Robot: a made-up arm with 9 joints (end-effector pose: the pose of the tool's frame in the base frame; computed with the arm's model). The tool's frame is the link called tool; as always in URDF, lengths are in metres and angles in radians.
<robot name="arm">
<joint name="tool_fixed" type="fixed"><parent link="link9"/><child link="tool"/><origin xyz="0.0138 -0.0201 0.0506" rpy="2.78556 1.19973 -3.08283"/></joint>
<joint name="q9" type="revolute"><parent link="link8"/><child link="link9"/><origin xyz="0.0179 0.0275 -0.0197" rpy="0 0 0"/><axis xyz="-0.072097 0.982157 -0.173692"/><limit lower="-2.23" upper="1.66" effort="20" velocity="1"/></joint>
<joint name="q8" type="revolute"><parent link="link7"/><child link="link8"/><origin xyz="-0.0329 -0.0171 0.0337" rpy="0 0 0"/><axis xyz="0.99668 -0.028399 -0.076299"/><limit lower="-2.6" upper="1.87" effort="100" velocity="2.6"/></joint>
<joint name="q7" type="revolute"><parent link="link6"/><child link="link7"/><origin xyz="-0.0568 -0.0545 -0.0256" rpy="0 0 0"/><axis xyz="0 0 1"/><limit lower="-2.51" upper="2.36" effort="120" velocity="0.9"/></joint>
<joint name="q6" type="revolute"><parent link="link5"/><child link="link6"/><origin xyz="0.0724 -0.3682 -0.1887" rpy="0 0 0"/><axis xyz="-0.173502 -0.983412 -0.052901"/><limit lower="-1.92" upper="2.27" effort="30" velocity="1.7"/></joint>
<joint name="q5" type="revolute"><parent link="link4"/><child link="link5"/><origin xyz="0.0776 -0.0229 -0.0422" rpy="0 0 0"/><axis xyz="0 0 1"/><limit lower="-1.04" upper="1.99" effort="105" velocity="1"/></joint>
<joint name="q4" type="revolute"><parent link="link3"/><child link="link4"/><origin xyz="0.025 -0.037 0.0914" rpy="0 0 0"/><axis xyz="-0.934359 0.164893 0.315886"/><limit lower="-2.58" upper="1.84" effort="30" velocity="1.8"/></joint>
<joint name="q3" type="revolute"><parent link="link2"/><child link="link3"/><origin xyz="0.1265 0.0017 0.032" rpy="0 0 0"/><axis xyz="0 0 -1"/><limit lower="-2.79" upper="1.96" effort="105" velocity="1.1"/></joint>
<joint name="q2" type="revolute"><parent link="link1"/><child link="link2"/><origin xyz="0.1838 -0.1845 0.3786" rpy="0 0 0"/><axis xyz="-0.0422 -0.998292 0.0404"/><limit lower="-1.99" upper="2.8" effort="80" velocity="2.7"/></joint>
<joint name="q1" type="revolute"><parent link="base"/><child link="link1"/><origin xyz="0.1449 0.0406 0.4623" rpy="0 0 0"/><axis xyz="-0.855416 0.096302 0.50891"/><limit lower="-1.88" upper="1.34" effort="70" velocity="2"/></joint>
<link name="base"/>
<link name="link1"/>
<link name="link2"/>
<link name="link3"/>
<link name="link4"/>
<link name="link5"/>
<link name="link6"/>
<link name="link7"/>
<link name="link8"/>
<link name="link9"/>
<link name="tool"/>
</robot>
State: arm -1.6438 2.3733 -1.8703 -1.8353 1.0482 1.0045 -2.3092 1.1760 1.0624
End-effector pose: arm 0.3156 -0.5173 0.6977 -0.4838 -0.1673 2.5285
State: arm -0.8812 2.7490 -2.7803 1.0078 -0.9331 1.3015 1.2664 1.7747 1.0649
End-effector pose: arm -0.0224 0.1287 0.7990 -0.5524 -0.4332 2.6237
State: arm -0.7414 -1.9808 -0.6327 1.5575 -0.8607 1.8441 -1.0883 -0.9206 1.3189
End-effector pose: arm 0.4800 -0.4191 0.0063 2.4409 0.1290 2.3552
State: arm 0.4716 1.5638 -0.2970 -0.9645 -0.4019 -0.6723 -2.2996 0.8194 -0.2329
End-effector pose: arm 0.6821 0.0590 1.0030 1.7750 0.3927 0.7826
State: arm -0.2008 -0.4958 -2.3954 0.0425 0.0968 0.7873 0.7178 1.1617 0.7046
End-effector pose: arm 0.6028 0.2639 0.6775 2.2928 1.3838 -0.1556
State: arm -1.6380 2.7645 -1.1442 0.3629 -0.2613 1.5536 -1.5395 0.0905 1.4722
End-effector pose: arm -0.6731 -0.1707 0.5231 -0.3519 -0.0553 -0.5902
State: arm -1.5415 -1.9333 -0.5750 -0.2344 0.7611 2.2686 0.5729 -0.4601 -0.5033
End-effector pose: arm -0.0275 0.3211 0.3723 1.4486 0.4456 0.3549
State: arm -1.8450 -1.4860 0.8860 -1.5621 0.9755 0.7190 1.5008 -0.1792 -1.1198
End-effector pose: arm -0.0907 0.2498 -0.0417 0.3110 0.3311 -0.0712
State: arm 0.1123 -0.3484 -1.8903 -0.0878 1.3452 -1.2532 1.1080 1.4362 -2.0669
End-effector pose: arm 0.3712 0.4929 0.7378 1.6421 0.0084 -2.0313
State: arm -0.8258 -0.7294 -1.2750 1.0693 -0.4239 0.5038 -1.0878 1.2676 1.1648
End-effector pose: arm 0.8208 -0.6430 0.4252 0.7128 0.2494 2.5089
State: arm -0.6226 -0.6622 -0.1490 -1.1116 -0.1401 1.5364 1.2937 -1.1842 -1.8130
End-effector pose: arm 0.1370 -0.1294 0.2620 -1.6449 -0.1214 -0.3401
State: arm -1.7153 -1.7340 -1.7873 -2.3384 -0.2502 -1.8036 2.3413 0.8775 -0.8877
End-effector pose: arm -0.1864 -0.5766 0.4937 0.6362 0.5333 2.2011
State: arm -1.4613 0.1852 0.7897 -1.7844 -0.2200 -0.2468 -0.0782 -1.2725 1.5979
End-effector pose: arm 0.5133 -0.4156 0.2451 0.1585 -1.0535 -3.0020
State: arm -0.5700 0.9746 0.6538 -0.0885 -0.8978 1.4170 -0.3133 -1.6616 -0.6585
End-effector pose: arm 0.2770 -0.3510 0.3746 -1.6655 0.6118 2.1761
